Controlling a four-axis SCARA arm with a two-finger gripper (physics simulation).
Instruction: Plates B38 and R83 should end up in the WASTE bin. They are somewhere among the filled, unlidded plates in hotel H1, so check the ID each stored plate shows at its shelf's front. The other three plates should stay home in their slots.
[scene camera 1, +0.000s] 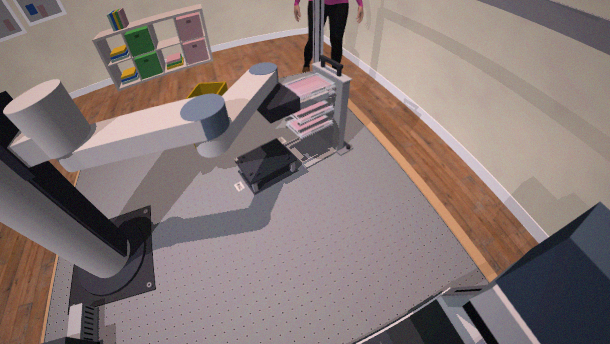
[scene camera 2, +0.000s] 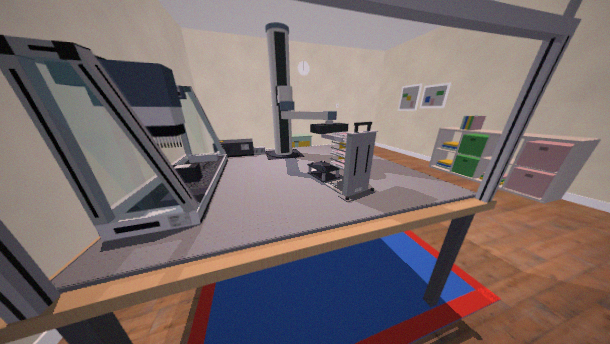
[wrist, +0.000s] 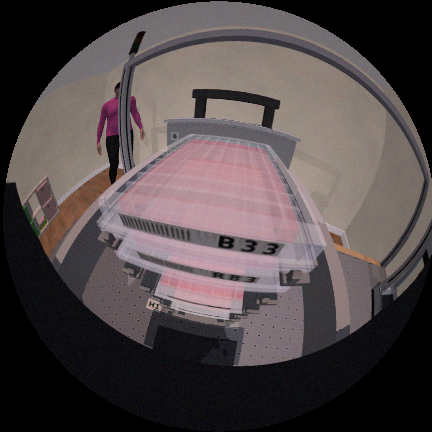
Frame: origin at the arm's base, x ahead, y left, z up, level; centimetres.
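Seen in the pictures: gripper, between the fingertips: (scene camera 1: 315, 86) (wrist: 222, 167); arm's base, origin of its link: (scene camera 1: 113, 257) (scene camera 2: 283, 155).
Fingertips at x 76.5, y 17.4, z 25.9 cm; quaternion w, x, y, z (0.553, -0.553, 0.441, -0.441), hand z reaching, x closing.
Observation:
Pixels of each thing's middle, then the offset from my fingertips to it. "pt": a spot on its surface instead.
- Hotel H1, middle of its body: (wrist: 207, 228) (scene camera 1: 316, 107) (scene camera 2: 352, 157) dx +0.7, dy +1.2, dz -8.6 cm
- Plate B33, middle of its body: (wrist: 220, 163) (scene camera 1: 309, 85) dx -2.3, dy -0.5, dz +1.2 cm
- plate R83, a spot on its surface: (wrist: 235, 277) pt dx -8.0, dy -3.5, dz -0.6 cm
- lower plate, middle of its body: (wrist: 211, 244) (scene camera 1: 309, 108) dx -2.3, dy -0.5, dz -7.2 cm
- yellow bin, middle of its body: (scene camera 1: 210, 116) (scene camera 2: 350, 150) dx -33.0, dy +21.9, dz -14.7 cm
Hotel H1 (scene camera 1: 342, 117) (scene camera 2: 360, 165) stands upright and holds filled plates stacked above one another. Plate B33 (scene camera 1: 310, 85) (wrist: 215, 195) is the top one, its label large in the wrist view. Close below it is plate R83 (wrist: 235, 277), with its label showing. My gripper (scene camera 1: 299, 104) (wrist: 222, 167) reaches into the hotel with one finger along each side of the stack, and is shut on plate R83, under B33. A lower plate (wrist: 200, 289) shows pink, its ID hidden. B38 cannot be read in any view. A yellow bin (scene camera 1: 209, 90) is behind the arm; no WASTE label is visible.
A black raised stand (scene camera 1: 267, 160) (scene camera 2: 322, 167) is in front of the hotel. A dark blue instrument (scene camera 1: 560, 265) (scene camera 2: 142, 95) with a glass-sided frame stands across the table. A person (scene camera 1: 339, 32) (wrist: 118, 120) stands behind the hotel. A cube shelf (scene camera 1: 206, 32) is by the wall.

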